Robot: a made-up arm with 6 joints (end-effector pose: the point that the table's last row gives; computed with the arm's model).
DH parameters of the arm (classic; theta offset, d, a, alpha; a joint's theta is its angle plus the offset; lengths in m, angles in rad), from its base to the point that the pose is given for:
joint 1: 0 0.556 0 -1.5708
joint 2: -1.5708 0 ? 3.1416
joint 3: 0 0 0 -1.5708
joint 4: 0 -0.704 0 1.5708
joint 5: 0 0.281 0 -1.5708
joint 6: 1.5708 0 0 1.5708
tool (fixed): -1.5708 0 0 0
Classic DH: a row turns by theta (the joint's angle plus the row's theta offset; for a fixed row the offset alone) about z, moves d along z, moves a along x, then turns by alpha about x.
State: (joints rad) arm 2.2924 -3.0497 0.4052 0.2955 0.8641 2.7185
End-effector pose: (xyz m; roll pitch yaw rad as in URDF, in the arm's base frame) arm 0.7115 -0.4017 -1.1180 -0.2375 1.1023 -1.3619
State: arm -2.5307 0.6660 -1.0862 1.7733 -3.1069 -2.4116
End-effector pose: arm -0.7863 -0.6196 0.9029 -1.9218 -1.3794 -2.7103
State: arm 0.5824 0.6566 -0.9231 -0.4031 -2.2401 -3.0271
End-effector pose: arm 0.7509 0.1851 0.9500 -0.1100 -0.6775 -2.9651
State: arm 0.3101 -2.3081 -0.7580 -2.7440 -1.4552 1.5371
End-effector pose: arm -0.9380 -0.0285 0.3265 -1.5290 -0.1347 3.0531
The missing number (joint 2, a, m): 1.385
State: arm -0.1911 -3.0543 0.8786 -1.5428 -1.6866 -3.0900
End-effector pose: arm -0.8020 0.1471 -1.1270 0.7327 -0.1019 1.3179
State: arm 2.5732 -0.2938 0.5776 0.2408 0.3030 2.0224
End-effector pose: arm 0.1462 0.2304 2.4635 -2.4173 -1.1603 2.7525
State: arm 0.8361 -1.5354 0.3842 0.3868 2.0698 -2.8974
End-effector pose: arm -0.9628 -1.4540 1.2304 -0.4333 0.8149 -2.8094
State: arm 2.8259 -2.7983 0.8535 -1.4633 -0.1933 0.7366
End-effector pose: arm 1.1662 -0.3492 -0.8482 -2.5182 0.4794 -0.5326
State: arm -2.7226 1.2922 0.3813 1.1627 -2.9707 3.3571
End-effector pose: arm -1.8422 -0.6984 0.5388 0.7685 -0.8289 0.6521
